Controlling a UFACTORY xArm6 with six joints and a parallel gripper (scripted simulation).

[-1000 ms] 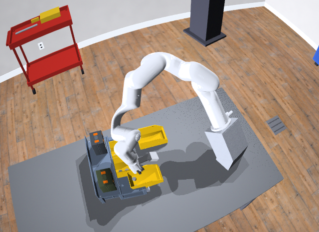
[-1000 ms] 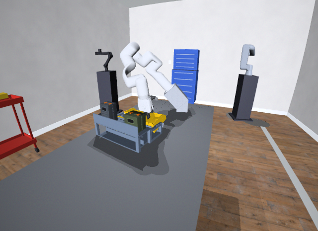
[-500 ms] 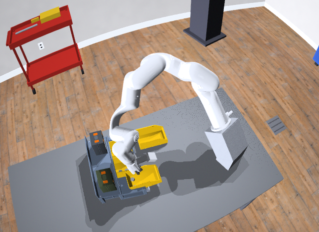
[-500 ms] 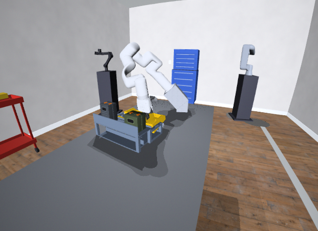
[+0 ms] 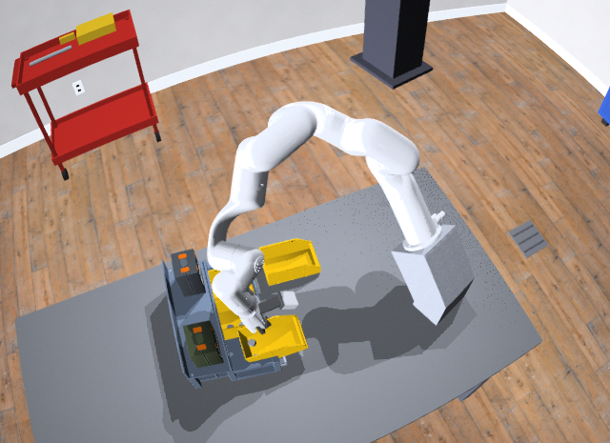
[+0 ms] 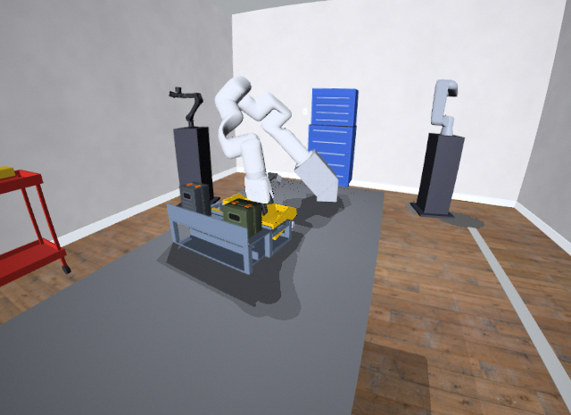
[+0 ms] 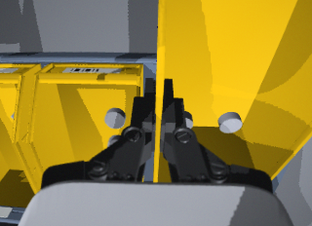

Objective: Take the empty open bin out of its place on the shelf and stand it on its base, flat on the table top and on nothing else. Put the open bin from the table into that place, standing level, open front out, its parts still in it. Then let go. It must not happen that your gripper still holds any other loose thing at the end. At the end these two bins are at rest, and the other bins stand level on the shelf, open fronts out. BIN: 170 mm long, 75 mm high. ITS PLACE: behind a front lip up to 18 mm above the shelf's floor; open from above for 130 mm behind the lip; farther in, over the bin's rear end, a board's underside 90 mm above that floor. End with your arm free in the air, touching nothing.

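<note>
My hand is 30 mm past the shelf lip, 60 mm to the left of it and 90 mm above it. From my hand the other things lie so: olive box: 190 mm ahead, 20 mm to the right, 50 mm above; then dark grey box: 100 mm ahead, 240 mm to the right, 60 mm above.
</note>
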